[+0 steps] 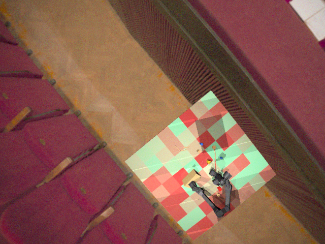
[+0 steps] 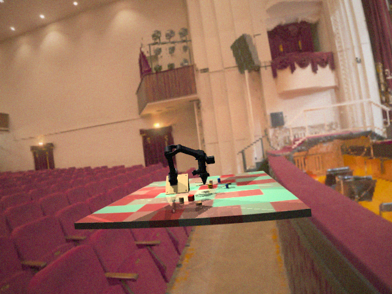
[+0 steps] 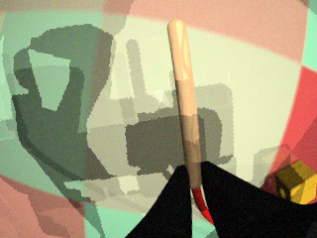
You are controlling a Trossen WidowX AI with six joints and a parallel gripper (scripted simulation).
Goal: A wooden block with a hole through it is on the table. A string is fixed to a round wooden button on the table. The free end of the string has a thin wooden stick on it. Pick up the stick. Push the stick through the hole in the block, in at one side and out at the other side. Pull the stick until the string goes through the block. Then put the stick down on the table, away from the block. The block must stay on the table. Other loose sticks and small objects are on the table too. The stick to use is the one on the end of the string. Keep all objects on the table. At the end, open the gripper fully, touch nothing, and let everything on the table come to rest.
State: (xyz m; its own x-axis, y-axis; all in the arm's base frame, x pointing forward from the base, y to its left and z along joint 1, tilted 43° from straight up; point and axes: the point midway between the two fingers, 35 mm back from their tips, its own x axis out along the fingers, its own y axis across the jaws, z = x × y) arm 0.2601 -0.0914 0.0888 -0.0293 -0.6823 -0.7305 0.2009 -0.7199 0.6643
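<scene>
Now: gripper tip 20 mm past the thin wooden stick. Also, from my gripper tip: red cube (210 mm to the right, 100 mm behind, 40 mm below); then round wooden button (210 mm ahead, 180 mm to the left, 50 mm below); then yellow cube (110 mm to the left, 50 mm ahead, 40 mm below).
</scene>
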